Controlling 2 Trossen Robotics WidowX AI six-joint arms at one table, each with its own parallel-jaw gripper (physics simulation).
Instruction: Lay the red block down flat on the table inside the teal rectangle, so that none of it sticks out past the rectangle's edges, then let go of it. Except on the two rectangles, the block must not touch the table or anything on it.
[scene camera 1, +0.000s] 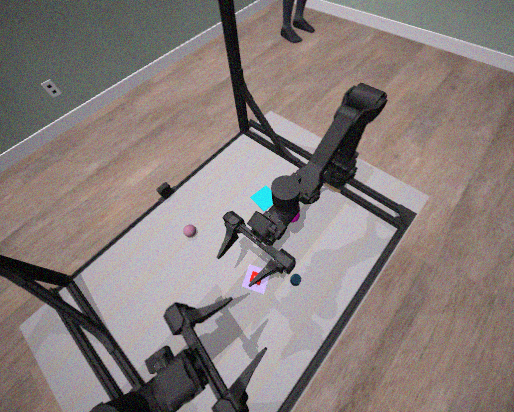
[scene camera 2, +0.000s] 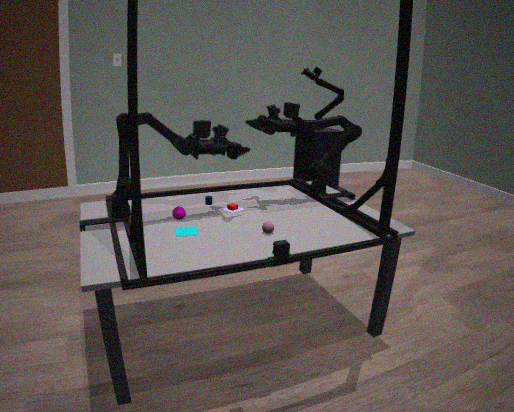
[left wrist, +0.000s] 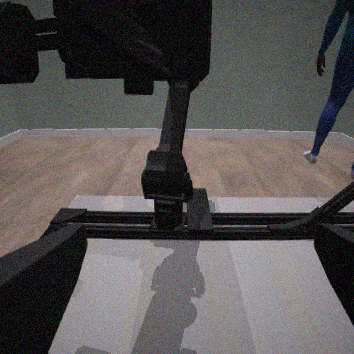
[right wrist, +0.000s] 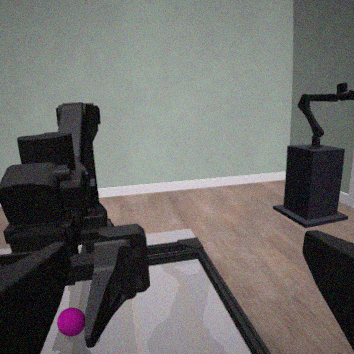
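Where they show: left gripper, fingertip midpoint: (scene camera 1: 232, 272) (scene camera 2: 245, 147) (left wrist: 202, 235) (right wrist: 12, 352); right gripper, fingertip midpoint: (scene camera 1: 248, 321) (scene camera 2: 247, 123) (right wrist: 187, 248); left arm's base at its link origin: (scene camera 1: 337, 180) (scene camera 2: 121, 217); right arm's base at its link origin: (scene camera 2: 318, 193) (left wrist: 168, 221).
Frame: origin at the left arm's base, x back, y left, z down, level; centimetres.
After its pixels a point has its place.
Note:
The red block (scene camera 1: 254, 274) @(x -45.8, y -3.9, z 0.0 cm) (scene camera 2: 232, 206) @(x -45.4, y -4.5, z 0.1 cm) lies on the lavender rectangle (scene camera 1: 260, 289) @(x -48.1, y 0.0, z 1.8 cm) (scene camera 2: 226, 210) @(x -43.3, y -3.3, z 2.0 cm). The teal rectangle (scene camera 1: 262, 198) @(x -21.6, y -19.0, z 1.8 cm) (scene camera 2: 187, 231) @(x -21.1, y -18.9, z 1.8 cm) lies apart from it, with no block on it; my left arm hides part of it in scene camera 1. My left gripper (scene camera 1: 234, 271) @(x -51.3, y -3.4, z -24.1 cm) (scene camera 2: 247, 149) @(x -51.3, y -3.4, z -24.1 cm) (left wrist: 202, 235) @(x -51.3, y -3.4, z -24.1 cm) is open and empty, high above the table. One of its fingers covers part of the block in scene camera 1. My right gripper (scene camera 1: 248, 324) @(x -56.6, y 6.1, z -32.5 cm) (scene camera 2: 247, 122) @(x -56.6, y 6.1, z -32.5 cm) (right wrist: 187, 248) @(x -56.6, y 6.1, z -32.5 cm) is open and empty, also high up. The block does not show in either wrist view.
A magenta ball (scene camera 1: 296, 217) @(x -22.7, y -3.6, z -2.1 cm) (scene camera 2: 179, 213) @(x -21.5, y -8.0, z -1.3 cm) (right wrist: 71, 321) @(x -24.0, y -5.2, z -2.2 cm) is near the teal rectangle. A dark cylinder (scene camera 1: 295, 279) @(x -39.8, y 7.1, z -1.2 cm) (scene camera 2: 209, 200) @(x -39.2, y 5.7, z -0.1 cm) stands near the lavender one. A pink ball (scene camera 1: 189, 230) @(x -47.6, y -30.1, z -2.1 cm) (scene camera 2: 268, 227) @(x -46.5, y -32.8, z -1.1 cm) and a black box (scene camera 1: 164, 190) @(x -41.9, y -49.0, z -2.9 cm) (scene camera 2: 281, 248) @(x -40.7, y -51.4, z -2.0 cm) at the frame's edge also show.

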